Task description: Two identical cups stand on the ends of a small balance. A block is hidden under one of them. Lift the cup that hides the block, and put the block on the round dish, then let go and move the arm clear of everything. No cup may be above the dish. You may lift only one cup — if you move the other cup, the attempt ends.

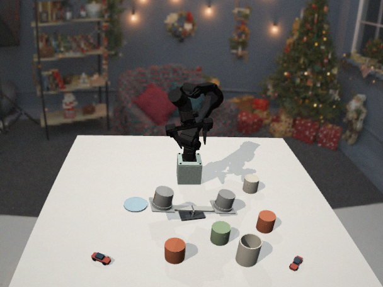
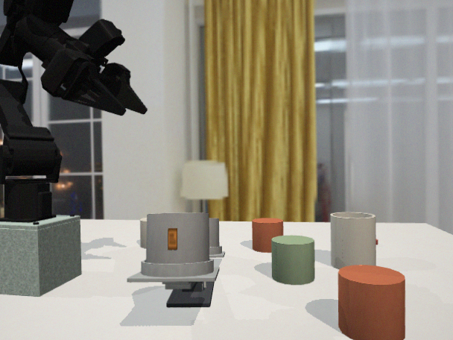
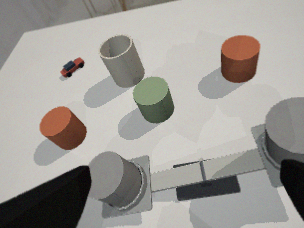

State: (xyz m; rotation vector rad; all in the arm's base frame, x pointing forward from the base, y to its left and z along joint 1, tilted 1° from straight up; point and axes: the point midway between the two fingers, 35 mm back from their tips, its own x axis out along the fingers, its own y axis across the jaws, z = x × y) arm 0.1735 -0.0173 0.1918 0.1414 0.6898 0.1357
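Right now my gripper tip is 230 mm above the pale grey block, 130 mm to the right of it and 60 mm short of it. The rest, counted from my gripper tip: beige cup 280 mm to the left, 240 mm below, 80 mm behind; green cylinder 250 mm ahead, 240 mm below, 100 mm to the left; pale blue round dish 270 mm below, 230 mm to the right, 20 mm ahead.
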